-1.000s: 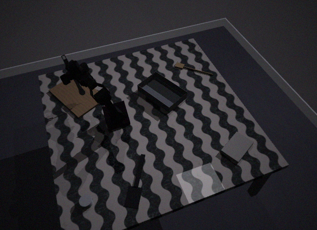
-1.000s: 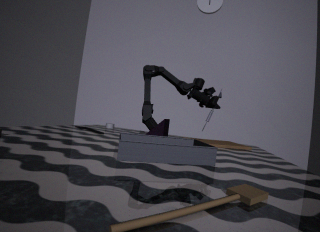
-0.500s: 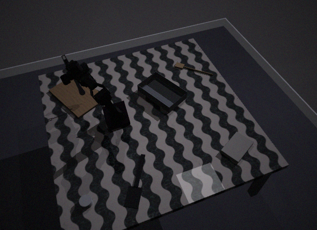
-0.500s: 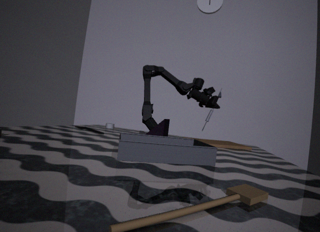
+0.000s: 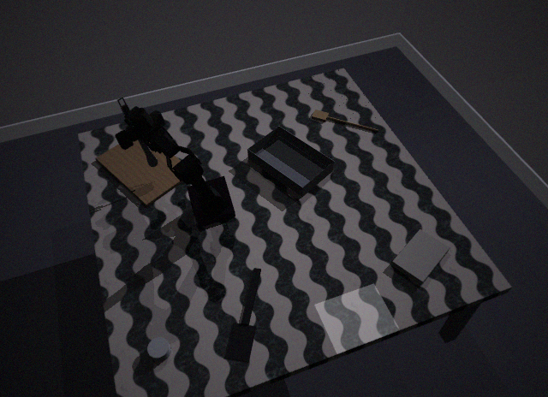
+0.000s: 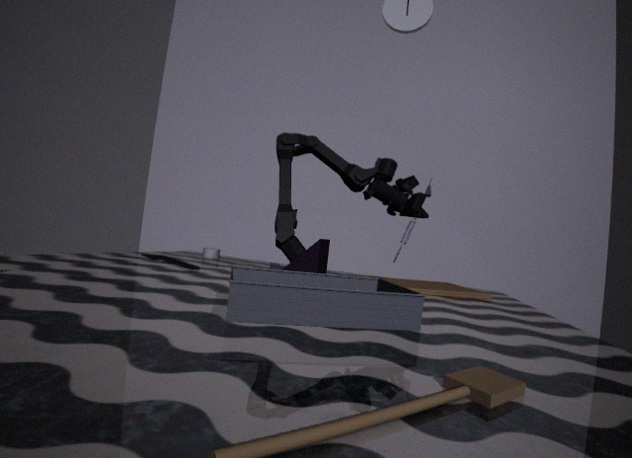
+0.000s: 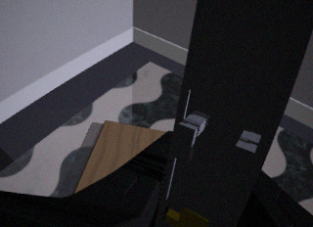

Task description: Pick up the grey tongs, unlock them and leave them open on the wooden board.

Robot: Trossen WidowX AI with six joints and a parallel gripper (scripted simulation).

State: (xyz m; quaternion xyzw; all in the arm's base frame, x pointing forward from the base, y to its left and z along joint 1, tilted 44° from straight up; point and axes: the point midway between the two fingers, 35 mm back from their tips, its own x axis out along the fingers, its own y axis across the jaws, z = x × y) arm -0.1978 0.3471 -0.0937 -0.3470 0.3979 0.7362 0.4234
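Right now the yellow lock piece is 30 mm to the right of my gripper tip, 20 mm ahead of it and 10 mm above it. Round my gripper tip: grey roasting tin (570 mm ahead, 210 mm to the right, 200 mm below); then wooden board (220 mm below); then dark spatula (780 mm to the right, 230 mm below, 190 mm ahead).
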